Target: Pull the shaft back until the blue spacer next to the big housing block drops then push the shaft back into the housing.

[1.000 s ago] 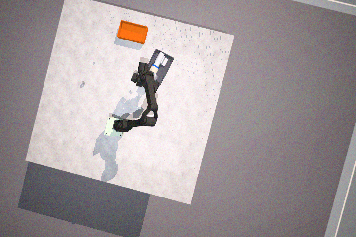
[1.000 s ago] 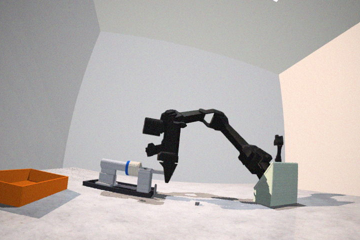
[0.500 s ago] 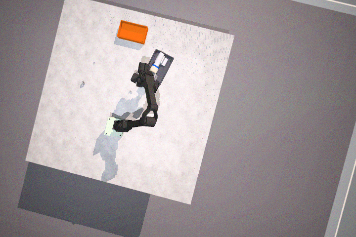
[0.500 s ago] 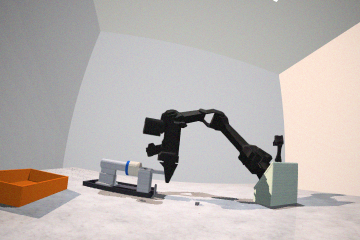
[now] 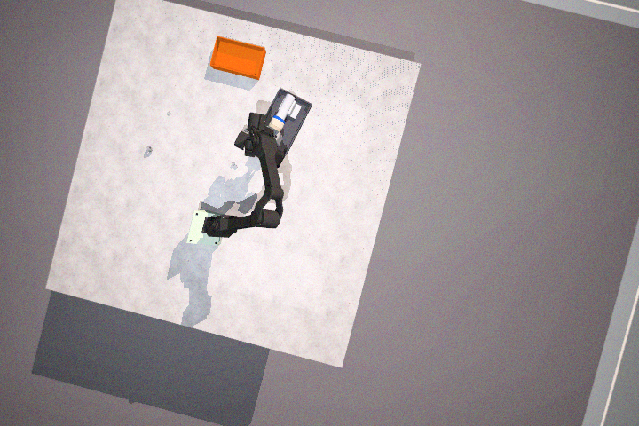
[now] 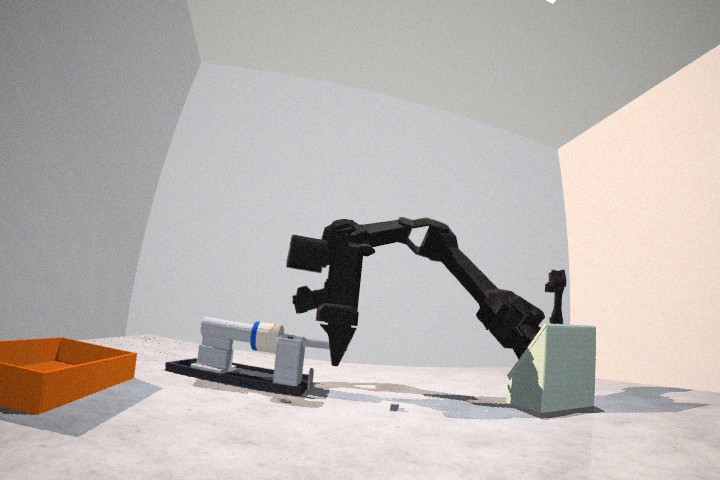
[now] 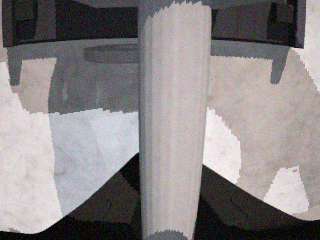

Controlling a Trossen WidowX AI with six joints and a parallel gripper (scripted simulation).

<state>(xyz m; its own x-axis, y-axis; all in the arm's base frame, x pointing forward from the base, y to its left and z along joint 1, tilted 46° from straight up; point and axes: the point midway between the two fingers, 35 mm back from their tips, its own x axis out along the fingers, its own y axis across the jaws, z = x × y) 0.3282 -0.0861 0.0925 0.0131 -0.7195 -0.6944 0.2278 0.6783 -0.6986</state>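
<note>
Now: the shaft 80 mm ahead of my gripper tip, 30 mm above it and 20 mm to the right of it. The rest, counted from my gripper tip: blue spacer 140 mm ahead, 30 mm to the right, 30 mm above; orange bin 360 mm ahead, 210 mm to the left, 40 mm below; dark bit 120 mm to the left, 70 mm behind, 40 mm below.
</note>
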